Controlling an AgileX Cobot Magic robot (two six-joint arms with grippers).
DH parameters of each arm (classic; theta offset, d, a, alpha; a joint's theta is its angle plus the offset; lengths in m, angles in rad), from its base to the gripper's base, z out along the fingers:
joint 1: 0 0.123 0 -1.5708
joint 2: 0.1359 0 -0.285 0
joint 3: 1.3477 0 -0.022 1.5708
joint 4: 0 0.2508 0 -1.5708
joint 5: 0 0 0.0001 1.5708
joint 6: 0 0.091 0 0
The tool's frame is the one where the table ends.
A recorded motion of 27 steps. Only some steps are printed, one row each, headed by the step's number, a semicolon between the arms.
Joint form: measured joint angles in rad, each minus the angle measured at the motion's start. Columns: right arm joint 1, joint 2, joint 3, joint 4, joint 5, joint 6; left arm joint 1, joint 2, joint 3, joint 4, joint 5, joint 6.
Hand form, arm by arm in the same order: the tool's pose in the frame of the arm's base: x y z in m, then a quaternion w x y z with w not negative. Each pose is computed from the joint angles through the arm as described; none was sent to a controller.
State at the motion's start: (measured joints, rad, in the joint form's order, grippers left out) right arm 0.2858 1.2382 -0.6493 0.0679 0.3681 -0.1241; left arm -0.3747 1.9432 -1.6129 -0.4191 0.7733 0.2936
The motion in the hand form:
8: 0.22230 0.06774 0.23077 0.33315 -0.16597 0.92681 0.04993; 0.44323 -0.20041 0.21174 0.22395 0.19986 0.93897 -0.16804
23: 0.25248 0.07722 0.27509 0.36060 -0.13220 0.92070 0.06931; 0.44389 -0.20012 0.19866 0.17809 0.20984 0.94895 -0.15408
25: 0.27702 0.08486 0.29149 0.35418 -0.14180 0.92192 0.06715; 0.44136 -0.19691 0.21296 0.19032 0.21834 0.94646 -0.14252
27: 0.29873 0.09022 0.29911 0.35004 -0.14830 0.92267 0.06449; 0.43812 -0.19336 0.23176 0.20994 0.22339 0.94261 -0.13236
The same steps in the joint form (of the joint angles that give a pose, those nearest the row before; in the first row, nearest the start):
8: 0.0000 0.0000 0.0000 0.0003 0.0150 0.0013; -0.0039 0.2424 -0.2269 0.0782 0.0526 -0.0826
23: 0.0000 0.0499 -0.2099 0.0014 0.1105 0.0757; -0.0039 0.2847 -0.2672 0.1125 0.1469 -0.0986
25: 0.0000 0.1322 -0.3525 0.0014 0.1856 0.0597; -0.0039 0.2533 -0.2672 0.1439 0.1562 -0.0996
27: -0.0041 0.2081 -0.4593 0.0033 0.2264 0.0432; -0.0039 0.2128 -0.2671 0.1743 0.1584 -0.1054

